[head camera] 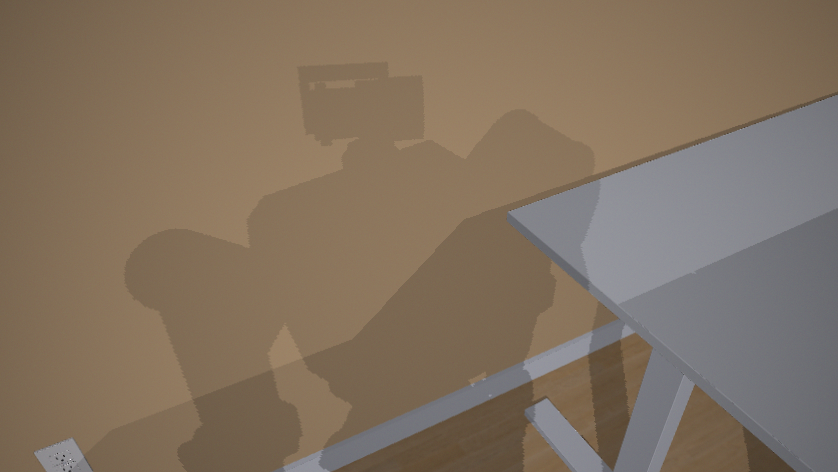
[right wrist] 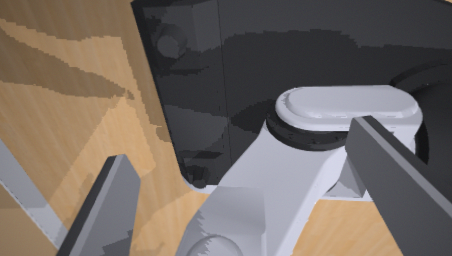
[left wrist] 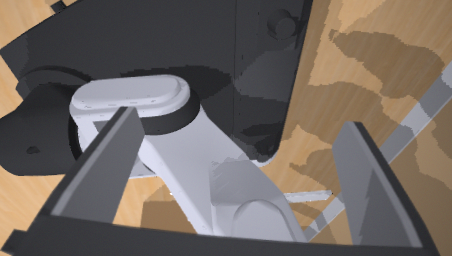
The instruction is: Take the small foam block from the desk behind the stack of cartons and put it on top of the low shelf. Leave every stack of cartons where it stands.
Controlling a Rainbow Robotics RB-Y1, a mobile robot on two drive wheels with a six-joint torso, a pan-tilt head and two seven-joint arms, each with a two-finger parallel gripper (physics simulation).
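Places are measured from the robot's base along level axes (x back, y right, z up), in metres.
Pixels of known places: left gripper, fingertip midpoint: (left wrist: 237,127); right gripper, fingertip midpoint: (right wrist: 239,150).
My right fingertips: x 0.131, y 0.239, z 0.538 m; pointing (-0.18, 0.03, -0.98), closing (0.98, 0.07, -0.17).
For each thing: its top centre in the pictures, then the offset to it from my right fingertips. "pt": a spot on its surface instead. Level surfaces: height alone.
- grey desk, surface height: dz +0.183 m
- desk leg, surface spot: (head camera: 650,404) pt dz -0.111, dx -0.360, dy +0.628 m
- outlet plate, top centre: (head camera: 53,445) dz -0.080, dx -0.948, dy -0.387 m
The grey desk (head camera: 733,170) shows at the right of the head camera view, its near-left corner and edge pointing toward the middle. The part of the desk top in view bears no foam block. The foam block, the cartons and the low shelf do not show in the current views. My left gripper (left wrist: 237,127) is open, with its fingers wide apart and nothing between them, beside my own base. My right gripper (right wrist: 239,150) is open and empty too, on the other side of the base. Neither gripper shows in the head camera view.
A tan wall (head camera: 175,117) with my shadow on it fills the left and middle of the head camera view. A white baseboard (head camera: 410,414) runs along its foot. A desk leg (head camera: 650,404) stands under the desk, and an outlet plate (head camera: 63,457) is at bottom left.
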